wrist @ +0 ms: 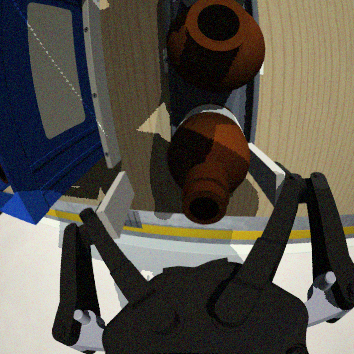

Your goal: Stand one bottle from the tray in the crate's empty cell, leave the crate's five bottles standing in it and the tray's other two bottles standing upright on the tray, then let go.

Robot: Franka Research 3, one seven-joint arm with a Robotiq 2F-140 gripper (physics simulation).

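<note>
A brown bottle [209, 150] stands at the near end of the dark tray [254, 100], its neck pointing toward the bottom of the view. A second brown bottle [220, 55] stands on the tray beyond it, at the top of the view. The tray's third bottle does not show. My gripper [186, 169] is open and empty, with its pads spread to the left and right of the near bottle's neck end, apart from it. Part of the blue crate [50, 162] shows at the left; its cells and bottles are hidden from this view.
A grey rail [100, 90] runs along the crate's side, between the crate and the tray. The wooden table top [305, 100] ends at a grey edge strip with a yellow line [175, 231] below the tray. Shadows fall across the wood between crate and tray.
</note>
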